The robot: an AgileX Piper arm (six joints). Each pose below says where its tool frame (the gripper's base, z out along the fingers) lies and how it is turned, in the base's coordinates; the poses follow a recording.
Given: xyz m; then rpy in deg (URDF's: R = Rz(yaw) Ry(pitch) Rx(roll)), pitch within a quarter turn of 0, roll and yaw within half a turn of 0.
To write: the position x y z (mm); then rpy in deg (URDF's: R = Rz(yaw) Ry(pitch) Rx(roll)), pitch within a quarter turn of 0, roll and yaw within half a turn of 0. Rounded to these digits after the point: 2 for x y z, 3 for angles.
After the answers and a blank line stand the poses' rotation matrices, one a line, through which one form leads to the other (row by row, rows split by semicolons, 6 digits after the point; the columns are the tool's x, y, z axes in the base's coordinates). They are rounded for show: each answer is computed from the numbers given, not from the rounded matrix.
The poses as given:
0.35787, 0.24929, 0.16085, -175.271, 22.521, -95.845
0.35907, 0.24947, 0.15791, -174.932, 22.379, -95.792
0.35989, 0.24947, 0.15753, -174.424, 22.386, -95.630
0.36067, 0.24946, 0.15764, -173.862, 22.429, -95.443
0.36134, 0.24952, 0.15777, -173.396, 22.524, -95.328
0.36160, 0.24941, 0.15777, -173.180, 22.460, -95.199
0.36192, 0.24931, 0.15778, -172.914, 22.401, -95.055
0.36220, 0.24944, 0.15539, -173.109, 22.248, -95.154
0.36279, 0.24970, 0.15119, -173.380, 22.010, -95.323
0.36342, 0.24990, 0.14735, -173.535, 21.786, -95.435
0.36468, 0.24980, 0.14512, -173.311, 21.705, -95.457
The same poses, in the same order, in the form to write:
357.87, 249.29, 160.85, -175.271, 22.521, -95.845
359.07, 249.47, 157.91, -174.932, 22.379, -95.792
359.89, 249.47, 157.53, -174.424, 22.386, -95.630
360.67, 249.46, 157.64, -173.862, 22.429, -95.443
361.34, 249.52, 157.77, -173.396, 22.524, -95.328
361.60, 249.41, 157.77, -173.180, 22.460, -95.199
361.92, 249.31, 157.78, -172.914, 22.401, -95.055
362.20, 249.44, 155.39, -173.109, 22.248, -95.154
362.79, 249.70, 151.19, -173.380, 22.010, -95.323
363.42, 249.90, 147.35, -173.535, 21.786, -95.435
364.68, 249.80, 145.12, -173.311, 21.705, -95.457

-0.094071 -0.988199 0.120888; -0.918937 0.132904 0.371338; -0.383022 -0.076156 -0.920595
-0.093317 -0.987611 0.126159; -0.919965 0.133984 0.368392; -0.380731 -0.081685 -0.921071
-0.090711 -0.986837 0.133883; -0.920179 0.134466 0.367682; -0.380844 -0.089843 -0.920264
-0.087680 -0.985914 0.142425; -0.920185 0.134923 0.367498; -0.381538 -0.098835 -0.919054
-0.085774 -0.984982 0.149844; -0.919728 0.136106 0.368205; -0.383070 -0.106234 -0.917590
-0.083742 -0.984728 0.152636; -0.920345 0.135155 0.367014; -0.382038 -0.109743 -0.917607
-0.081463 -0.984360 0.156201; -0.920943 0.134267 0.365836; -0.381087 -0.114050 -0.917478
-0.083145 -0.984681 0.153262; -0.921812 0.134427 0.363583; -0.378616 -0.111049 -0.918868
-0.086009 -0.985041 0.149322; -0.923120 0.135170 0.359969; -0.374768 -0.106882 -0.920937
-0.087951 -0.985216 0.147020; -0.924402 0.135715 0.356458; -0.371141 -0.104554 -0.922672
-0.088356 -0.984595 0.150883; -0.924889 0.137334 0.354569; -0.369828 -0.108222 -0.922776

